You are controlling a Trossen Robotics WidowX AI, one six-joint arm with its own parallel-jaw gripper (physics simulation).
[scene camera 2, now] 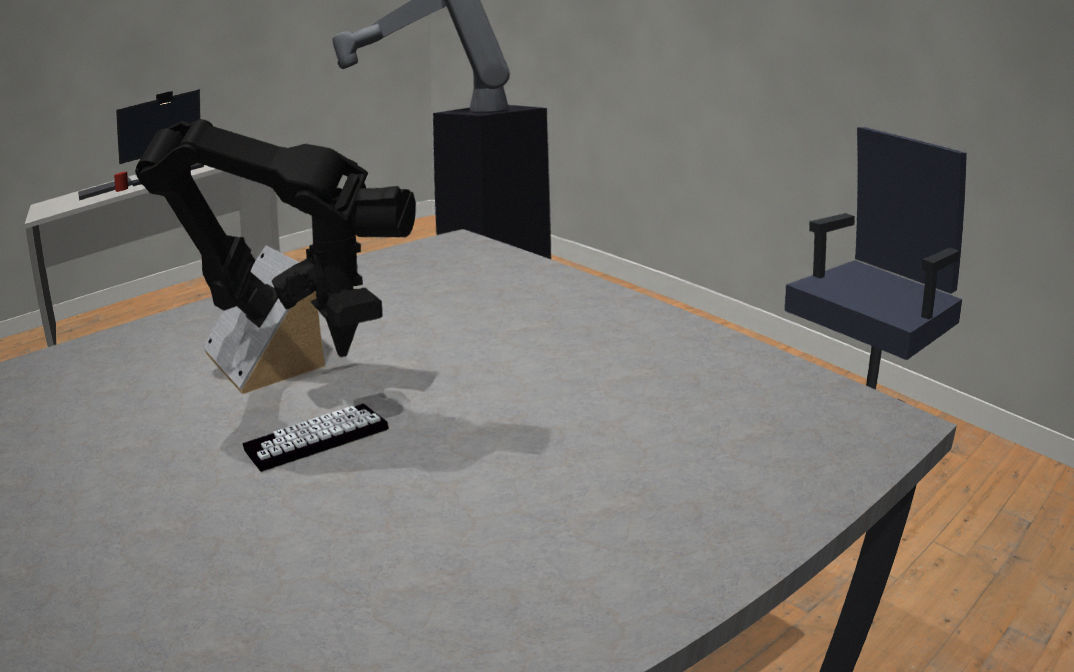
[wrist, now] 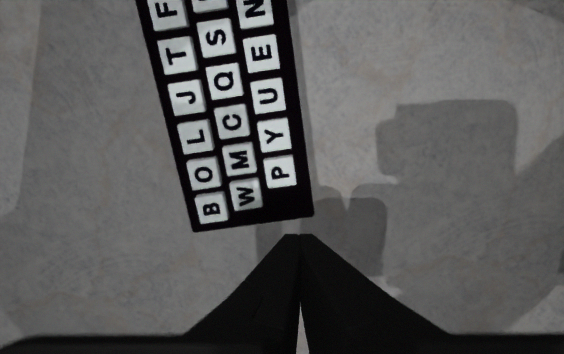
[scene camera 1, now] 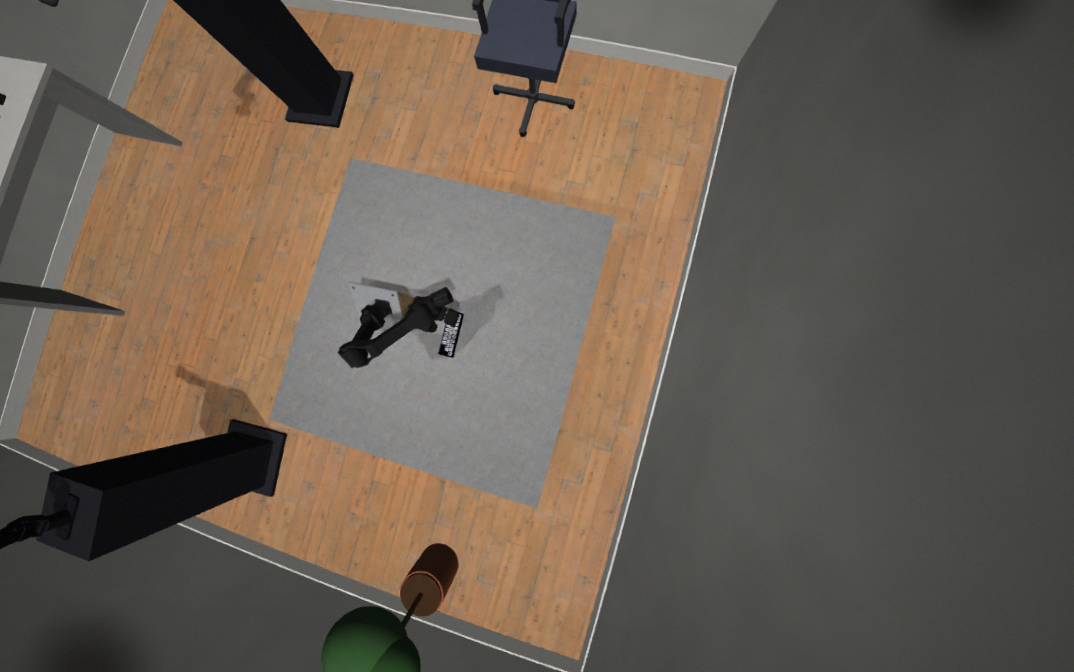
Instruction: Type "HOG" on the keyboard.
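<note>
A black keyboard with white letter keys lies flat on the grey table. In the wrist view the O key is in the left row, between L and B, near the keyboard's lower end. The H and G keys do not show in the wrist view. My gripper is shut and empty. It points down and hangs above the table, on the arm's side of the keyboard. In the wrist view its tips appear just below the keyboard's lower right corner, near the P key.
The arm's base sits on a slanted grey and wooden wedge behind the keyboard. The grey table bears both. Beyond it stand a blue chair and a black pedestal with a grey arm.
</note>
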